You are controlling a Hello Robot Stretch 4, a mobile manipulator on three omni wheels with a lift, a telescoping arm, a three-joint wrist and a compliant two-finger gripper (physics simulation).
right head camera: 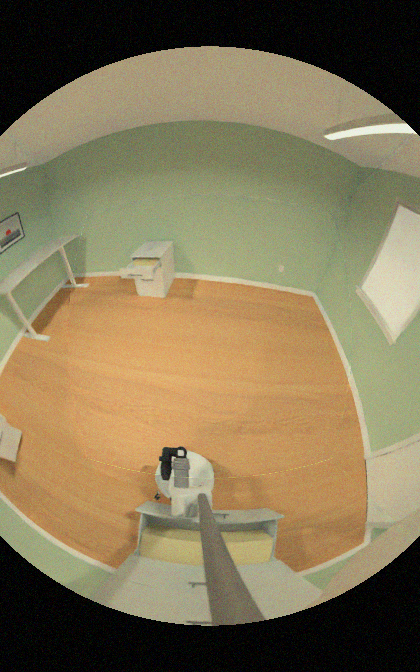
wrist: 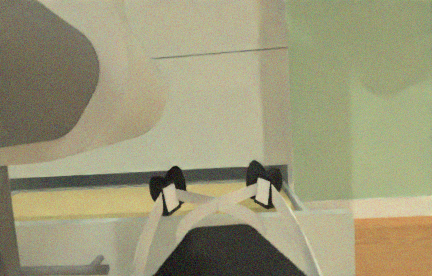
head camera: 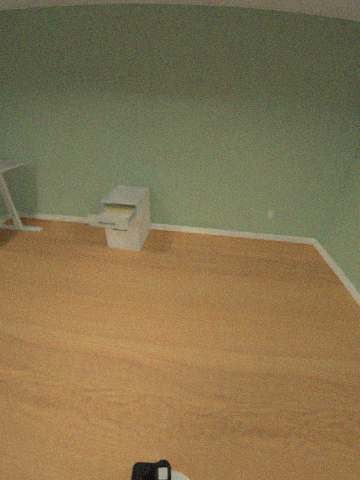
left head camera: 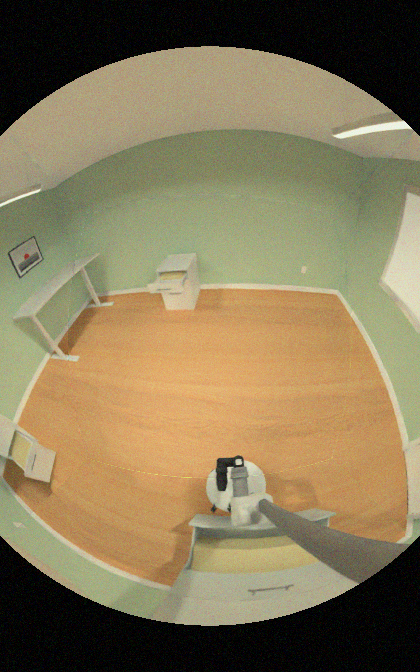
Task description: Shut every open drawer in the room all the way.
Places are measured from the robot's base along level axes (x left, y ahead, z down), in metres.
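Pixels of known places: gripper, fingertip midpoint: (wrist: 215,178).
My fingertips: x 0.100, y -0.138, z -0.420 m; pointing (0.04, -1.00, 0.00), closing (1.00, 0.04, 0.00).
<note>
Behind a point stands the place of what it marks.
My gripper (wrist: 215,178) {x 0.100, y -0.138, z -0.420 m} is open and empty; its fingertips overlap the drawer opening in the wrist view, and contact is unclear. The low drawer (left head camera: 215,522) (right head camera: 160,545) (wrist: 75,240) {x -0.114, y -0.281, z -0.308 m} of the near chest (left head camera: 215,590) (right head camera: 150,580) (wrist: 215,100) {x 0.136, y -0.617, z -0.530 m} stands open, showing its yellow inside. The chest's drawers above look flush in the wrist view. A far cabinet (head camera: 144,215) {x 0.310, y 2.415, z -0.336 m} (left head camera: 192,285) (right head camera: 167,272) has its top drawer (head camera: 117,219) {x 0.499, y 1.844, z -0.578 m} (left head camera: 170,287) (right head camera: 142,272) open. Another open drawer (left head camera: 42,465) (right head camera: 9,442) juts from a unit at the left edge.
A white table (left head camera: 55,290) (right head camera: 37,265) stands along the left wall. My arm and mast partly cover the near chest. A pale panel or unit (right head camera: 395,490) stands at the right wall. White baseboard (head camera: 225,232) {x -0.834, y 2.559, z -0.028 m} runs along the walls.
</note>
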